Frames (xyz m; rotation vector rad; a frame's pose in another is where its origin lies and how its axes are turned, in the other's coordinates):
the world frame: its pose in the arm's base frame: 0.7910 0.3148 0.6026 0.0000 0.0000 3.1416
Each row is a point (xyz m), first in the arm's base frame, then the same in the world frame.
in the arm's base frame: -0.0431 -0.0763 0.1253
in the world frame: 0.8341 0.3911 -0.4773
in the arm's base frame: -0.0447 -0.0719 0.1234
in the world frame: 0.8357 0.3867 -0.4792
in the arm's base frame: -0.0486 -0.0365 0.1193
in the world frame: 0.8396 0.3513 -0.4833
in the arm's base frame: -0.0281 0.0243 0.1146
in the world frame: 0.8191 0.2905 -0.4880
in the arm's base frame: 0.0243 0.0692 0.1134
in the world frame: 0.7667 0.2456 -0.4892
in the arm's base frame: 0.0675 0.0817 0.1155
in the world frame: 0.7235 0.2331 -0.4871
